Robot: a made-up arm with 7 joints. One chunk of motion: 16 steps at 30 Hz.
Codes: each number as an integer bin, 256 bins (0 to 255) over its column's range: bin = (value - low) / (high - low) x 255, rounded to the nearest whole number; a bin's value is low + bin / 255 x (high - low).
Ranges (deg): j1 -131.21..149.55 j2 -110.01..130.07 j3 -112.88..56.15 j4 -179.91..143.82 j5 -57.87..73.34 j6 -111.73..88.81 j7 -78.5..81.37
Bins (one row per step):
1: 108 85 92 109 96 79 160
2: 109 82 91 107 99 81 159
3: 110 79 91 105 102 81 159
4: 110 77 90 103 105 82 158
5: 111 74 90 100 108 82 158
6: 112 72 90 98 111 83 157
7: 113 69 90 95 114 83 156
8: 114 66 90 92 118 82 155
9: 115 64 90 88 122 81 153
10: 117 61 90 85 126 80 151
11: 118 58 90 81 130 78 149
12: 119 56 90 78 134 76 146
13: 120 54 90 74 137 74 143
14: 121 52 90 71 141 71 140
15: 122 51 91 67 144 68 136
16: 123 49 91 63 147 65 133
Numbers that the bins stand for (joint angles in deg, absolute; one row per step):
1: -12.30 -29.98 -51.90 -41.53 -8.47 -49.60 21.81
2: -11.20 -32.81 -52.56 -44.07 -6.93 -48.03 21.18
3: -10.10 -35.63 -52.56 -46.61 -5.39 -48.03 21.18
4: -10.10 -37.52 -53.22 -49.15 -3.84 -47.24 20.56
5: -9.00 -40.34 -53.22 -52.96 -2.30 -47.24 20.56
6: -7.90 -42.22 -53.22 -55.50 -0.76 -46.46 19.93
7: -6.79 -45.05 -53.22 -59.30 0.79 -46.46 19.30
8: -5.69 -47.87 -53.22 -63.11 2.85 -47.24 18.68
9: -4.59 -49.75 -53.22 -68.19 4.90 -48.03 17.42
10: -2.39 -52.58 -53.22 -72.00 6.96 -48.82 16.17
11: -1.29 -55.40 -53.22 -77.08 9.02 -50.39 14.91
12: -0.19 -57.29 -53.22 -80.89 11.08 -51.96 13.03
13: 0.91 -59.17 -53.22 -85.96 12.62 -53.53 11.15
14: 2.01 -61.05 -53.22 -89.77 14.68 -55.89 9.27
15: 3.11 -61.99 -52.56 -94.85 16.23 -58.25 6.76
16: 4.22 -63.88 -52.56 -99.93 17.77 -60.61 4.88

